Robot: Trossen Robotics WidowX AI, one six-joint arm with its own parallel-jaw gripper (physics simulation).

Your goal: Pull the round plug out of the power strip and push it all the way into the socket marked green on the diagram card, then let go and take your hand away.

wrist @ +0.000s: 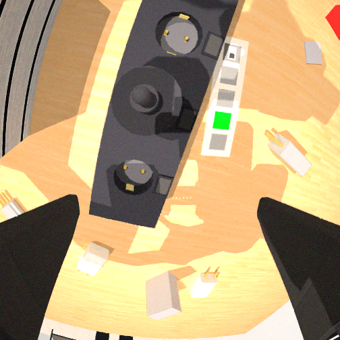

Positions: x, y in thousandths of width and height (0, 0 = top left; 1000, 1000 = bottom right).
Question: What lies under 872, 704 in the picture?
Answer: The gripper.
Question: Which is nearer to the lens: the round black plug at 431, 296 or the diagram card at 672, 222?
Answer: The round black plug.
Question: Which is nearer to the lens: the round black plug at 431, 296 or the white plug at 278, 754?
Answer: The round black plug.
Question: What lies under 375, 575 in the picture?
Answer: A power strip.
